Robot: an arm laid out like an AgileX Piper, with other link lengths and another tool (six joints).
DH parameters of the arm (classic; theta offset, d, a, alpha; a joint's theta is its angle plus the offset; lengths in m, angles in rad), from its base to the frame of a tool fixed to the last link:
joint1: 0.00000 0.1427 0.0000 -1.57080
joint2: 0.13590 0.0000 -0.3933 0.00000
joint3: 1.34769 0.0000 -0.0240 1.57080
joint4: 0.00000 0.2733 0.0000 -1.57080
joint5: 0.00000 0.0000 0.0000 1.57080
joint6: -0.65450 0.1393 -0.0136 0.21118
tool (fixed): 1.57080 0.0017 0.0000 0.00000
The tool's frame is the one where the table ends.
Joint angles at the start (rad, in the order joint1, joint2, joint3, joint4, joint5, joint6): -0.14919 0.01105 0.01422 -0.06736 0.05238 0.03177
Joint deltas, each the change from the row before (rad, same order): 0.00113 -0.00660 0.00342 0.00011 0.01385 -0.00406; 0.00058 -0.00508 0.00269 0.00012 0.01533 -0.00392; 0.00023 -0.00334 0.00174 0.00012 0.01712 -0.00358; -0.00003 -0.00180 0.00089 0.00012 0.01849 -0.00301; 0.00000 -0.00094 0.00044 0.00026 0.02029 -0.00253; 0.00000 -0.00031 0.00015 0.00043 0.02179 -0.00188; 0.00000 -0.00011 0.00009 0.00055 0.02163 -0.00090; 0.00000 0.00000 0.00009 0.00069 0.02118 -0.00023; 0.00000 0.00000 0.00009 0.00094 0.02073 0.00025; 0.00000 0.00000 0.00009 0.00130 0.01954 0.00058
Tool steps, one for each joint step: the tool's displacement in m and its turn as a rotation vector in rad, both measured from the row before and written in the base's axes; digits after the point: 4 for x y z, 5 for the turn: -0.0004 0.0000 -0.0032 -0.00227 0.01111 0.00019; -0.0003 -0.0001 -0.0032 -0.00179 0.01333 -0.00041; -0.0001 -0.0001 -0.0031 -0.00107 0.01583 -0.00083; -0.0001 -0.0001 -0.0030 -0.00020 0.01778 -0.00114; 0.0000 -0.0002 -0.0030 0.00075 0.01987 -0.00119; 0.0000 -0.0002 -0.0031 0.00184 0.02156 -0.00127; -0.0001 -0.0002 -0.0031 0.00292 0.02138 -0.00129; -0.0001 -0.0002 -0.0030 0.00367 0.02092 -0.00130; -0.0002 -0.0001 -0.0029 0.00431 0.02036 -0.00130; -0.0002 -0.0001 -0.0028 0.00481 0.01908 -0.00124
